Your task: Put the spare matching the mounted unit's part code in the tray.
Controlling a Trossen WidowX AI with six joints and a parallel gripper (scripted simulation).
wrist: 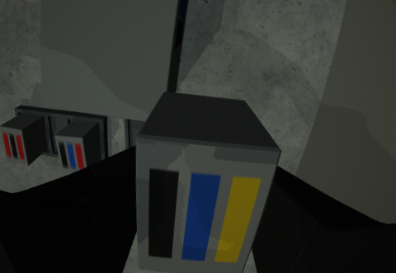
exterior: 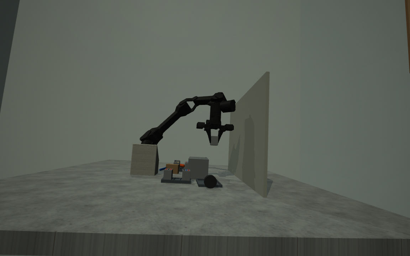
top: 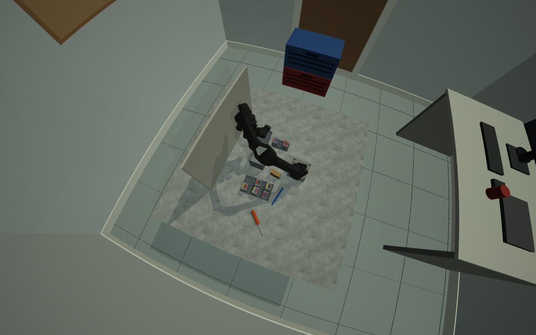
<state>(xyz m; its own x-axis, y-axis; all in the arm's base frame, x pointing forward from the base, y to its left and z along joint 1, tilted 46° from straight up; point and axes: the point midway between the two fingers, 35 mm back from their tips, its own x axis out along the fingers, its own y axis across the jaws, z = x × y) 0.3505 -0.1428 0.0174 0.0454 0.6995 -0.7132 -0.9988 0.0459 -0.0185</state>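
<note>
The dark tray lies 3 cm behind my gripper tip, 11 cm to the right of it and 18 cm below it. From my gripper tip the other things lie so: black tape roll (3 cm behind, 18 cm to the right, 16 cm below); grey mounted unit (7 cm behind, 7 cm to the left, 13 cm below); beige panel (16 cm ahead, 5 cm to the left, 4 cm above).
</note>
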